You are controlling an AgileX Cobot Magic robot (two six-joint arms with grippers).
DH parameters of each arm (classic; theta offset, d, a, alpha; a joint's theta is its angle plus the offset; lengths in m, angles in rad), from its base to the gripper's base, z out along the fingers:
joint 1: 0 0.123 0 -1.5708
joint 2: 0.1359 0 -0.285 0
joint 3: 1.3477 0 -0.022 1.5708
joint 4: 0 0.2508 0 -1.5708
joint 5: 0 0 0.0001 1.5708
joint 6: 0 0.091 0 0
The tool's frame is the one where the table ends.
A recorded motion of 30 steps. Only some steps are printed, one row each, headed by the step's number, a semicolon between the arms.
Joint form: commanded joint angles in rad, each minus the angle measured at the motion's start. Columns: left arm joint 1, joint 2, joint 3, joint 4, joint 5, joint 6; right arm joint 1, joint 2, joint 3, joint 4, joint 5, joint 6.
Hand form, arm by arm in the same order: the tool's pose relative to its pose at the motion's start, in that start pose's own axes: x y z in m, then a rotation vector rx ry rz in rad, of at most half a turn. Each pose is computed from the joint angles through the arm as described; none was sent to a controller.
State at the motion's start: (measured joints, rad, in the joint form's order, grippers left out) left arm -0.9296 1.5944 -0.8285 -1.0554 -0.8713 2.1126; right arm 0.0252 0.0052 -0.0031 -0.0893 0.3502 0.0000
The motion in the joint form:
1: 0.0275 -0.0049 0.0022 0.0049 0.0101 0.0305; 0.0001 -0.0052 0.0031 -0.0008 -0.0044 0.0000
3: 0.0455 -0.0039 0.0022 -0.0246 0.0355 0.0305; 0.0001 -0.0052 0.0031 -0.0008 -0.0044 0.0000
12: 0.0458 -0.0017 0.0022 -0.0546 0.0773 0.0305; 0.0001 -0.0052 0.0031 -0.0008 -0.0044 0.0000
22: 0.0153 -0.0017 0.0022 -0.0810 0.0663 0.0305; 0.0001 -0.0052 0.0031 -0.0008 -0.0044 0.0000
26: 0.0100 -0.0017 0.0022 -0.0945 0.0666 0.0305; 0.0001 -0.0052 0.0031 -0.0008 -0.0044 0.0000
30: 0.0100 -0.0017 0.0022 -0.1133 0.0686 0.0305; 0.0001 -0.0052 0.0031 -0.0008 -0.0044 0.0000
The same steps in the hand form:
1: 0.0071 0.0025 0.0037 -0.0006 0.0177 0.0288; 0.0004 0.0000 0.0000 0.0004 -0.0065 -0.0007
3: 0.0126 0.0005 0.0067 0.0297 0.0408 0.0073; 0.0004 0.0000 0.0000 0.0004 -0.0065 -0.0007
12: 0.0122 -0.0044 0.0068 0.0777 0.0378 -0.0129; 0.0004 0.0000 0.0000 0.0004 -0.0065 -0.0007
22: 0.0059 -0.0069 0.0018 0.0851 0.0310 -0.0258; 0.0004 0.0000 0.0000 0.0004 -0.0065 -0.0007
26: 0.0051 -0.0078 0.0008 0.0918 0.0342 -0.0340; 0.0004 0.0000 0.0000 0.0004 -0.0065 -0.0007
30: 0.0060 -0.0087 0.0007 0.1007 0.0449 -0.0467; 0.0004 0.0000 0.0000 0.0004 -0.0065 -0.0007

